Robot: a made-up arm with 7 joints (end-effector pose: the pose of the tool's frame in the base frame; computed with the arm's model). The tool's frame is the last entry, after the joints. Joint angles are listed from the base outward.
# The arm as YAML. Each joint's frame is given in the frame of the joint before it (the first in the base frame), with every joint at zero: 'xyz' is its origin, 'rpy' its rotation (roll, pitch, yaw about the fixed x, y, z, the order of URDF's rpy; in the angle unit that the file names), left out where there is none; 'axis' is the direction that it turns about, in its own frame. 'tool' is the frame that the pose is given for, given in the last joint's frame.
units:
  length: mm
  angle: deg
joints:
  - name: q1
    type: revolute
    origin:
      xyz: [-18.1, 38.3, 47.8]
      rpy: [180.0, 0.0, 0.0]
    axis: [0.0, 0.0, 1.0]
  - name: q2
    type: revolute
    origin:
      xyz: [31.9, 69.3, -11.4]
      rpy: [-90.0, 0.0, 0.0]
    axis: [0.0, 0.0, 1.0]
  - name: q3
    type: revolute
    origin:
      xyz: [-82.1, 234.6, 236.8]
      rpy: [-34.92, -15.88, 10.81]
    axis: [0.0, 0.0, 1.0]
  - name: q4
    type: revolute
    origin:
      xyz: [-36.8, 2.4, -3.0]
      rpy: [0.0, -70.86, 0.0]
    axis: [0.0, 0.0, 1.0]
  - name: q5
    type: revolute
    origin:
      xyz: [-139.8, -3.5, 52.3]
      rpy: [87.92, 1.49, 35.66]
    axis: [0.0, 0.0, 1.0]
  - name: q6
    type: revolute
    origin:
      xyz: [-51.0, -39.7, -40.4]
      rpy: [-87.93, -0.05, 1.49]
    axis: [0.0, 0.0, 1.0]
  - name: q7
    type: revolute
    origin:
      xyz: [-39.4, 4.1, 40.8]
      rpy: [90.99, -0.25, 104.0]
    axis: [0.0, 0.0, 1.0]
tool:
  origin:
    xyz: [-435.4, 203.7, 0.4]
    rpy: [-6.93, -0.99, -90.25]
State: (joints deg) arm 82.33 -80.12 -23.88 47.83 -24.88 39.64 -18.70
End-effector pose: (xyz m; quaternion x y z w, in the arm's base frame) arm -0.2257 -0.5145 0.4419 0.0797 0.8461 0.0643 0.5231
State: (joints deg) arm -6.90 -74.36 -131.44 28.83 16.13 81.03 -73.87
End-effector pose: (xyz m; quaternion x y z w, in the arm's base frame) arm 0.7372 0.1820 0.1870 -0.6787 0.6421 0.3498 0.0682
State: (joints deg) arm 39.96 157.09 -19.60 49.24 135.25 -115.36 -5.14
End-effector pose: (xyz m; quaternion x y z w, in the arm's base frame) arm -0.3404 0.0992 0.1251 0.7864 0.3152 -0.5033 0.1701
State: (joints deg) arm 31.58 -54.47 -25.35 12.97 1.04 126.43 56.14
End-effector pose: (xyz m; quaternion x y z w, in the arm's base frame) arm 0.3795 -0.1958 0.1031 -0.2787 0.7311 0.5880 0.2054
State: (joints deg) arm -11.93 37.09 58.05 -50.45 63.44 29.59 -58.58
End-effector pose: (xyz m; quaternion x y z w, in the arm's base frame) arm -0.0720 0.0268 -0.3480 0.6512 -0.4813 -0.2213 0.5435
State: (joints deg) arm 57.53 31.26 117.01 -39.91 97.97 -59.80 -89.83
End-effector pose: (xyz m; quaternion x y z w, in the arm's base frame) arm 0.0021 -0.1520 -0.2979 0.4023 -0.3489 0.4142 0.7382
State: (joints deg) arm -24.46 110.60 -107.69 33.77 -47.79 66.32 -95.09
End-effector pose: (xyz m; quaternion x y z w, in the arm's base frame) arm -0.6455 -0.3570 -0.1127 -0.2967 -0.1585 -0.3238 0.8843
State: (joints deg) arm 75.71 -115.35 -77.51 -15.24 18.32 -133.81 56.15
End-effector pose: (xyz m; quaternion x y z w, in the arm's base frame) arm 0.0052 0.1996 -0.1821 -0.1143 -0.0179 -0.9841 0.1347
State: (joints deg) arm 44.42 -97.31 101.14 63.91 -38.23 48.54 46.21
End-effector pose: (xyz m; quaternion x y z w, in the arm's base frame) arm 0.2206 -0.4151 0.1776 -0.5479 0.4708 0.4482 0.5265
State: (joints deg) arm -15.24 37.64 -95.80 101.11 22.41 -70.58 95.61
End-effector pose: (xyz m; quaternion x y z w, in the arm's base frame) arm 0.0496 -0.3369 -0.2051 0.3035 0.0204 0.7256 0.6173
